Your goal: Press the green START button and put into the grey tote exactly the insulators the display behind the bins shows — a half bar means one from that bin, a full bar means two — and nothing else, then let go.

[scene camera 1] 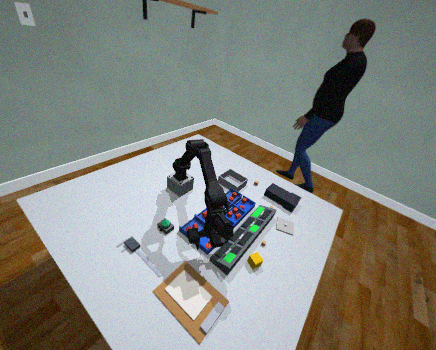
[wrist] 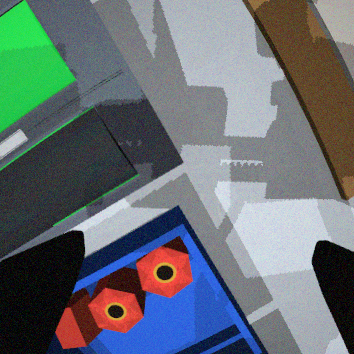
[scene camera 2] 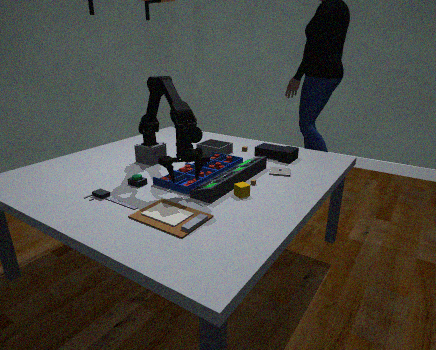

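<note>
My gripper [scene camera 1: 205,243] [scene camera 2: 185,178] [wrist: 201,248] is open and empty, low over the near end of the blue bins [scene camera 1: 188,233] [scene camera 2: 161,183] [wrist: 210,305]. In the wrist view three red insulators lie in the corner bin: one [wrist: 179,262] at the corner, one [wrist: 102,304] in the middle, and one [wrist: 70,329] beside the left finger, partly hidden. The dark display [scene camera 1: 216,263] [scene camera 2: 231,183] [wrist: 145,117] behind the bins shows three green areas. The green START button [scene camera 1: 165,223] [scene camera 2: 137,177] is left of the bins. The grey tote [scene camera 1: 226,183] [scene camera 2: 227,149] stands beyond them; no insulator shows in it.
A brown clipboard [scene camera 1: 165,288] [wrist: 305,100] lies near the display's near end. A caliper-like tool [scene camera 1: 132,244] [scene camera 2: 101,193] lies at the left. A yellow cube [scene camera 1: 255,260] [scene camera 2: 242,189], a pale plate [scene camera 1: 284,228] and a black box [scene camera 1: 282,197] [scene camera 2: 276,152] are beyond the display.
</note>
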